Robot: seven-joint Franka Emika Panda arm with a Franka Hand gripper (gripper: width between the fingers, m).
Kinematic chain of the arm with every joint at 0, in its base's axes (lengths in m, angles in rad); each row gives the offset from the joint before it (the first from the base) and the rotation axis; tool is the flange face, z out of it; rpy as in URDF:
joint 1: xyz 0 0 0.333 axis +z
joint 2: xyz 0 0 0 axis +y
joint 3: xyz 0 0 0.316 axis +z
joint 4: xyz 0.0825 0 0 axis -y
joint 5: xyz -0.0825 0 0.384 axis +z
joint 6: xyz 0 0 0 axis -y
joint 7: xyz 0.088 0 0 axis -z
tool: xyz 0 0 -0.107 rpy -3.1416 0 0
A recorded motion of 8 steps. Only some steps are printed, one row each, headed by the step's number.
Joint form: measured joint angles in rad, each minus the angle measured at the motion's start. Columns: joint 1, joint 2, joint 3, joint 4, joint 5, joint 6, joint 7.
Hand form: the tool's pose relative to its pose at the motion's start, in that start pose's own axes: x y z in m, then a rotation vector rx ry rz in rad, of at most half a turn. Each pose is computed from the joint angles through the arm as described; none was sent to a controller.
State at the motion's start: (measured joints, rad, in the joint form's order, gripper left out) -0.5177 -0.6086 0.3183 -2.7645 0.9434 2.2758 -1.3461
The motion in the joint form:
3: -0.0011 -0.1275 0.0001 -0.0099 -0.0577 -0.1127 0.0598
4: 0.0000 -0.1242 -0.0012 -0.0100 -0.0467 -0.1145 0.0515
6: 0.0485 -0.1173 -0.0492 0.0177 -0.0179 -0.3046 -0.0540
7: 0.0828 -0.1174 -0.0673 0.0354 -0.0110 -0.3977 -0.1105
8: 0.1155 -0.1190 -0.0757 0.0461 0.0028 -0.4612 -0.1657
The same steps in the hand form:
3: 0.0079 -0.0260 -0.0239 0.0097 -0.0211 -0.0350
4: 0.0078 -0.0259 -0.0229 0.0170 -0.0137 -0.0353
6: 0.0157 -0.0489 -0.0183 0.2200 0.0045 -0.1493
7: 0.0229 -0.0655 -0.0174 0.3195 0.0118 -0.2332
8: 0.0291 -0.0811 -0.0157 0.3949 0.0248 -0.3133

